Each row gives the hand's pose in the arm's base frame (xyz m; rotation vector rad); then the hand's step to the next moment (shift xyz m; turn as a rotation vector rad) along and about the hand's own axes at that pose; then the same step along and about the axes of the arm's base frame.
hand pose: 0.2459 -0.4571 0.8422 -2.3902 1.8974 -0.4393
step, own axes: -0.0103 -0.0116 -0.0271 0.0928 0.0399 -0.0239
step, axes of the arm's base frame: 0.0019 0.0162 0.0266 -0.0250 -0.0958 0.0312
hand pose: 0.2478 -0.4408 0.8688 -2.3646 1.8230 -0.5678
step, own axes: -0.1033 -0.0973 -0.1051 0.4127 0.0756 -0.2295
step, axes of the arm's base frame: 0.0298 0.1402 0.1031 -0.0618 -0.3799 0.2838
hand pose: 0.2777 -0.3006 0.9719 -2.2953 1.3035 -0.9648
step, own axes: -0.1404 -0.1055 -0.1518 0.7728 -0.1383 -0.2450
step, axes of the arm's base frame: -0.0892 0.1815 0.1140 0.1880 -0.5721 0.5601
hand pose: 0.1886 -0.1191 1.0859 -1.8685 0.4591 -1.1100
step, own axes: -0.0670 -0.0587 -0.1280 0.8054 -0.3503 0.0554
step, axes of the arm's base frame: -0.1499 0.0124 0.0410 0.4322 -0.3291 0.6923
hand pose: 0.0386 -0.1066 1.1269 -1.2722 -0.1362 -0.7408
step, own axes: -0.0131 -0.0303 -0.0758 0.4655 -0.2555 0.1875
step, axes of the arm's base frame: -0.0500 -0.0656 -0.0059 0.2661 -0.0558 0.4931
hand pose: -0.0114 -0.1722 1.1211 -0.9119 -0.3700 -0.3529
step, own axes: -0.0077 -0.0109 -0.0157 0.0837 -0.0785 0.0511
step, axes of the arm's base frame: -0.0091 -0.0179 -0.0047 0.0306 -0.0142 0.1210
